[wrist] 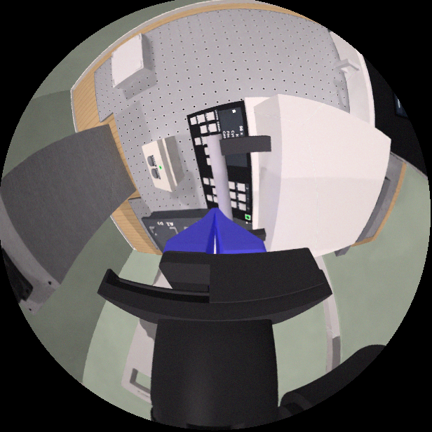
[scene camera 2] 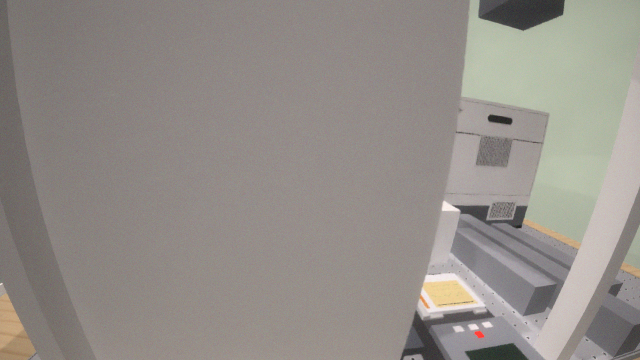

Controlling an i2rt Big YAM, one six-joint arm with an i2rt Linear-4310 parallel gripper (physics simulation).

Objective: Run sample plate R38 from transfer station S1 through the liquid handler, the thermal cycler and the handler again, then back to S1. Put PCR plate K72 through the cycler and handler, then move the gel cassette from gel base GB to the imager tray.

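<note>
My gripper (wrist: 214, 213) is shut with nothing between its blue fingertips. It is in front of the thermal cycler's light grey lid handle (wrist: 220, 175), which partly overlaps the black keypad panel (wrist: 197, 132). The cycler's white lid (wrist: 325, 170) appears down, to the right of the fingertips; its inside is hidden. A dark station base (wrist: 159, 225) with markings shows at the lower left, partly behind the fingers. I cannot make out plate R38, plate K72 or the gel cassette in either view. The gripper does not show in the scene view.
A beige box with two knobs (wrist: 164, 165) and a white box (wrist: 129, 62) stand on the perforated deck (wrist: 225, 55). A large grey surface (scene camera 2: 240, 175) blocks much of the scene view. Beside it are a white tray with a yellow sheet (scene camera 2: 450, 293) and grey blocks (scene camera 2: 505, 267).
</note>
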